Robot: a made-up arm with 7 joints.
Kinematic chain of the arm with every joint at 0, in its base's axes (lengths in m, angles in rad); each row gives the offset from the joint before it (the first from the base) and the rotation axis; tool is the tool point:
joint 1: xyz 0 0 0 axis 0 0.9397 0.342
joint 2: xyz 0 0 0 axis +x
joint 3: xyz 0 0 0 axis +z
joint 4: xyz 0.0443 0 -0.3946 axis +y
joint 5: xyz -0.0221 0 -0.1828 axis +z
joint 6: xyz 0 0 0 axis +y
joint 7: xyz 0 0 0 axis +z
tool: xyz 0 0 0
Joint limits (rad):
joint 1: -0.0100..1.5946
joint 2: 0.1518..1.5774
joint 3: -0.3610..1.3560
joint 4: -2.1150..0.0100
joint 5: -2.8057..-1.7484
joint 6: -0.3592..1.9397
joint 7: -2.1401..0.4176
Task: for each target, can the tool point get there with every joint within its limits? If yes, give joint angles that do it. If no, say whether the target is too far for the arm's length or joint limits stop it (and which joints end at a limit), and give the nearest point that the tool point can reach.
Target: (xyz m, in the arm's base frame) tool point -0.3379 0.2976 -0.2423
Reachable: yes | joints 0.9593 0.3398 1.2106 -1.3047 -2.6772 -0.0838 -0.3802
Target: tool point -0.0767 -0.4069 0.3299
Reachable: no: joint limits stop it (at a limit: joint 1, joint 2, joint 3, joint 4) | nearest point -0.5649 -0.1110 -0.0464 | short by 0.684 m
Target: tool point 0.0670 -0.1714 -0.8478
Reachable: no: too far | nearest point 0.0498 0.0422 -0.5683 | short by 0.352 m
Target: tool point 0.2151 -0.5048 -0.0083
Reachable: no: joint limits stop it (at a limit: joint 1, joint 2, joint 3, joint 4) | nearest point 0.2014 -0.0265 -0.3246 | short by 0.574 m
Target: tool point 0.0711 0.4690 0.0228
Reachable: yes | joints 0.5154 1.3114 0.9595 -1.5685 -2.3576 1.7470 -0.8190
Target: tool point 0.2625 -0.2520 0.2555
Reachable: no: joint limits stop it (at a limit: joint 1, joint 2, joint 4) | nearest point 0.1528 0.3174 0.1503 | short by 0.589 m
